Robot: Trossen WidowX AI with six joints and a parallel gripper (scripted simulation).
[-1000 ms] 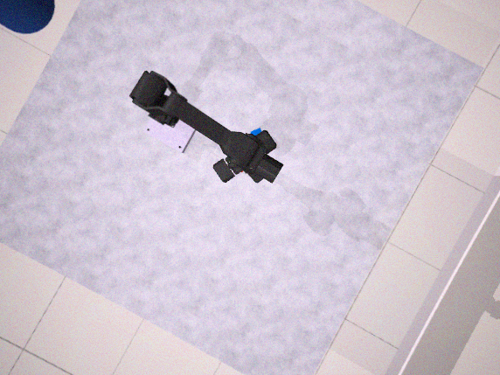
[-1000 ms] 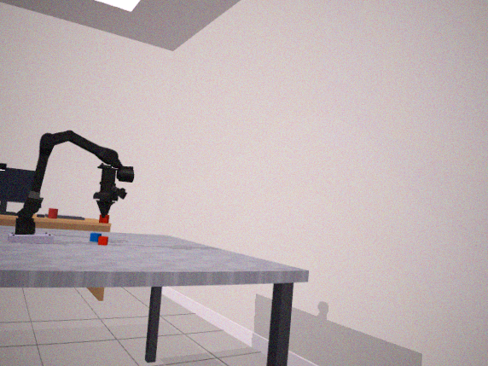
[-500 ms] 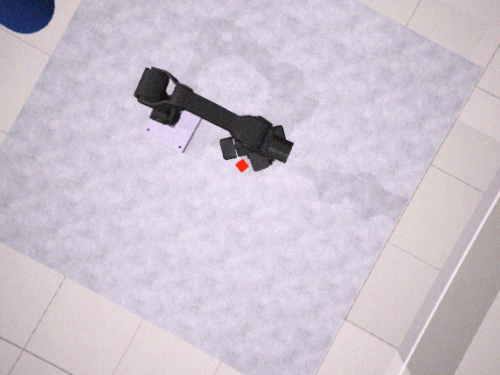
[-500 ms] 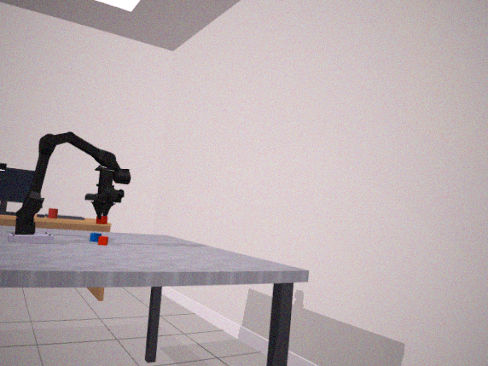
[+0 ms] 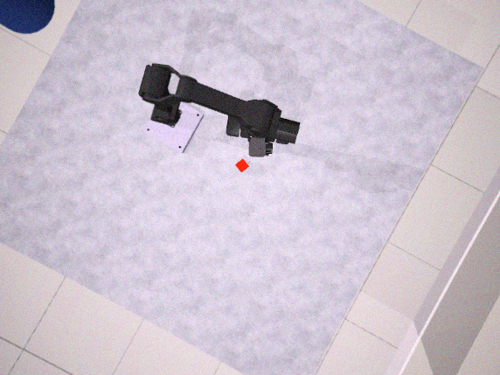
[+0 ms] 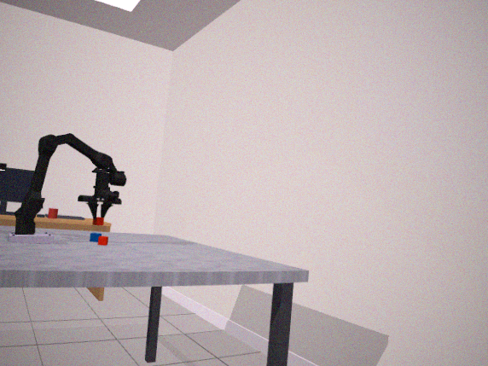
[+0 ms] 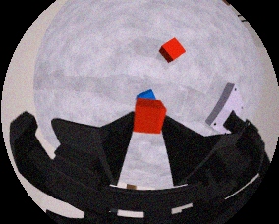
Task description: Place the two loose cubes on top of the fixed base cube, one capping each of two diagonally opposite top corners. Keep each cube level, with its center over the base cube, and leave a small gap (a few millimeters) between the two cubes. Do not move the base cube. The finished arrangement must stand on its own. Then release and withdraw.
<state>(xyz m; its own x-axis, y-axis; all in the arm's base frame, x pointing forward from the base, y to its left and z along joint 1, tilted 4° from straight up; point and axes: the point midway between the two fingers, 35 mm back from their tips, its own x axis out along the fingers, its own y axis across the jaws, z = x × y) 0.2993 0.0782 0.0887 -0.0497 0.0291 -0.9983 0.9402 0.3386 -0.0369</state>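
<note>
My gripper tip is 80 mm above the blue base cube. Also, from my gripper tip: red cube (110 mm to the right, 80 mm below).
</note>
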